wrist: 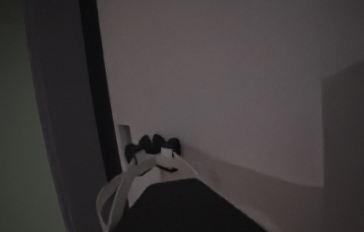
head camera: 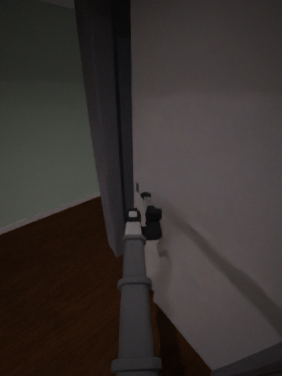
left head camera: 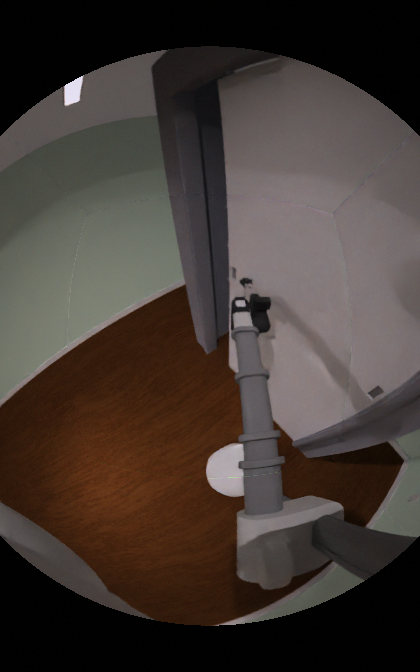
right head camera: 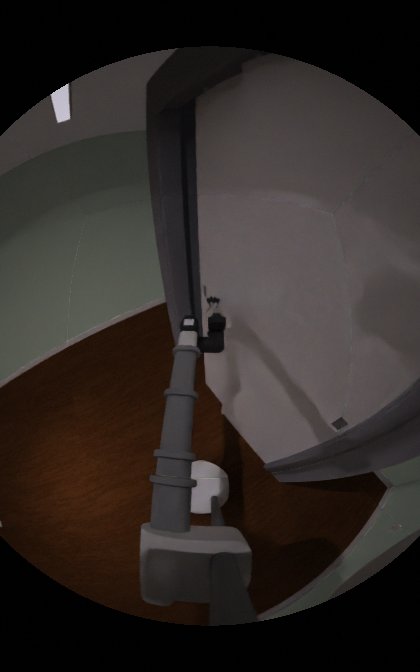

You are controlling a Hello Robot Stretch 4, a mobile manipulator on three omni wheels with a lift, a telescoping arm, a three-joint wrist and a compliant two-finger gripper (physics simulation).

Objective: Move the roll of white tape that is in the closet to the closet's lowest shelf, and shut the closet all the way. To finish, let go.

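Frame: origin at the robot's base, x ahead, y left, z up, level; centimetres.
Where they show: gripper, fingertip midpoint: point(wrist: 152, 147) point(head camera: 145, 193).
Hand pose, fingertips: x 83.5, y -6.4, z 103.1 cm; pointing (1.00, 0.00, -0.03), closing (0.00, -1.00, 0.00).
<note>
After its pixels a point has its place.
The closet's white sliding door point(head camera: 210, 125) @(x 55.6, y -22.9, z 145.5 cm) point(left head camera: 285, 240) point(right head camera: 270, 250) point(wrist: 215, 90) @(x 77.4, y -12.9, z 108.8 cm) fills the right of the views. Its recessed handle point(head camera: 137, 187) @(x 94.1, y -2.1, z 100.6 cm) point(left head camera: 233, 272) point(right head camera: 204, 290) point(wrist: 124, 134) @(x 95.0, y -1.1, z 102.9 cm) lies near its left edge. A narrow dark strip shows between that edge and the grey closet frame point(head camera: 100, 100) @(x 111.9, y 19.3, z 150.8 cm) point(left head camera: 190, 240) point(wrist: 55, 100) @(x 112.7, y 18.2, z 110.5 cm). My gripper point(head camera: 145, 195) @(x 83.5, y -6.4, z 103.1 cm) point(left head camera: 246, 282) point(right head camera: 213, 300) point(wrist: 152, 147) @(x 83.5, y -6.4, z 103.1 cm) is shut with nothing between its fingertips, just right of the handle. The tips are at the door face; contact is hard to tell, but the finger strips look bent. The tape and shelves do not show.
The grey frame point(left head camera: 370, 425) point(right head camera: 340, 465) also runs along the right side, beside a second recessed handle point(left head camera: 375, 391) point(right head camera: 339, 423). A green wall point(head camera: 40, 125) @(x 200.0, y 111.6, z 124.8 cm) point(left head camera: 125, 240) stands left. My round white base part point(left head camera: 224, 470) point(right head camera: 210, 492) is over the brown wood floor point(left head camera: 125, 425).
</note>
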